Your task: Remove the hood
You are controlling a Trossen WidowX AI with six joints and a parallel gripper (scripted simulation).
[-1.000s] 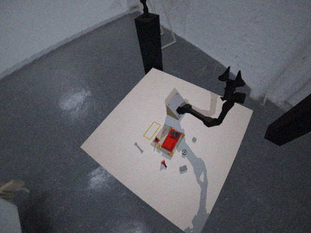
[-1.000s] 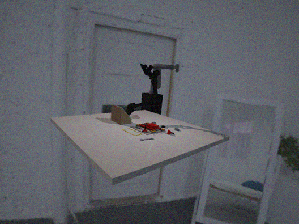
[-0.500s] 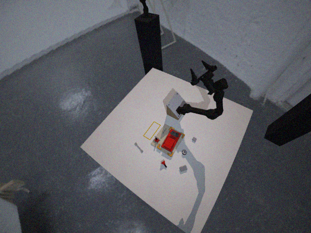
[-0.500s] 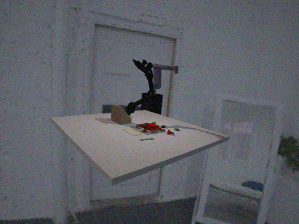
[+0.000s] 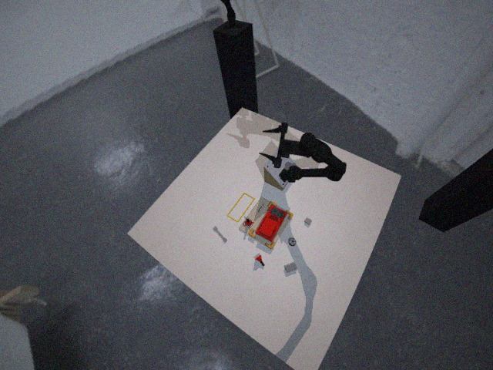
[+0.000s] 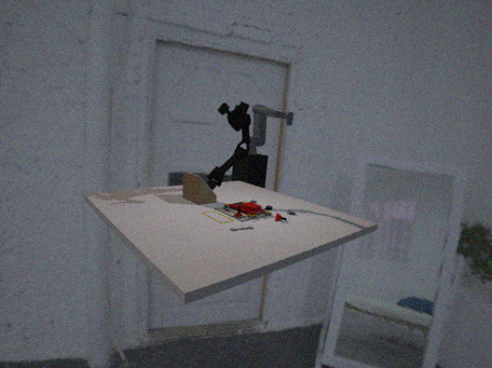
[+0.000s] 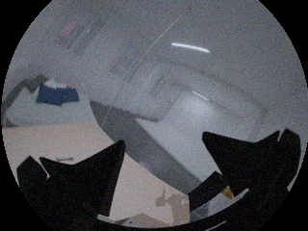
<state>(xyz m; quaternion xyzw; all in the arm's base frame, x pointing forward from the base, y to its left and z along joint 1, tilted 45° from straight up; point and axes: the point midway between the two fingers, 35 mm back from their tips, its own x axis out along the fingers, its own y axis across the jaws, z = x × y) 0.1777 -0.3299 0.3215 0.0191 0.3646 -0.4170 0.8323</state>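
Right now my gripper tip is 500 mm above the red hood, 150 mm short of it and 140 mm to the right of it. Round my gripper tip: dark wheel 530 mm below, 290 mm to the left, 140 mm ahead; then grey tool 540 mm below, 340 mm ahead, 80 mm to the right.
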